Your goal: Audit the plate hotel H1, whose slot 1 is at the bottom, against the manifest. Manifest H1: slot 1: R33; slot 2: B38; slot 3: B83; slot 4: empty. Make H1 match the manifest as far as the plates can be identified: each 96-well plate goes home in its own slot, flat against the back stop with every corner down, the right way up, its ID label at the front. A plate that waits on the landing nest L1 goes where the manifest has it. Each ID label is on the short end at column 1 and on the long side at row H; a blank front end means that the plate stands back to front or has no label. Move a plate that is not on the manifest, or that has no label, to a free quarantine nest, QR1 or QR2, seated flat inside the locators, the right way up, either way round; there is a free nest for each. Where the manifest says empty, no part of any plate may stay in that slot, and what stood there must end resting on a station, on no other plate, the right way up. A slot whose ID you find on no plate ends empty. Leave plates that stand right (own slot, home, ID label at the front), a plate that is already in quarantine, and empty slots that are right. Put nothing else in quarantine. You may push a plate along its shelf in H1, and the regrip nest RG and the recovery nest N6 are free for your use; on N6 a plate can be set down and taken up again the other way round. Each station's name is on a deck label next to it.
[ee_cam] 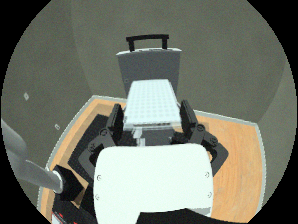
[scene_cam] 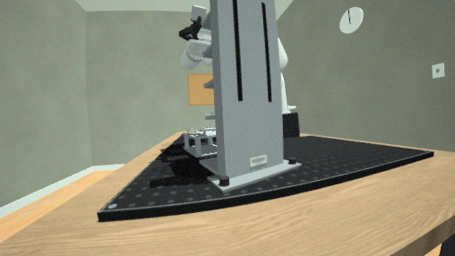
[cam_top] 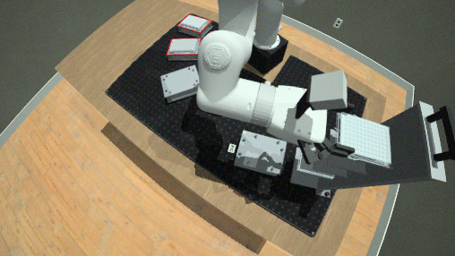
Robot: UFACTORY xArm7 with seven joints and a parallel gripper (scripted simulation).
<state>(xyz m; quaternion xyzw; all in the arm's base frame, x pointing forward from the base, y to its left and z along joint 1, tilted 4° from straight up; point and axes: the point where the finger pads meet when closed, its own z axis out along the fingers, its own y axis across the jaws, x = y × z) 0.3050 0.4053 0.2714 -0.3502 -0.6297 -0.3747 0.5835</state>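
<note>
Right now the white 96-well plate is 30 mm behind my hand, 50 mm to the left of it and 20 mm below it. From my hand the other things lie so: grey plate (30 mm behind, 60 mm to the left, 250 mm below); red-edged quarantine nest (250 mm behind, 820 mm to the right, 330 mm below); plate hotel H1 (70 mm behind, 130 mm to the left, 160 mm below).
</note>
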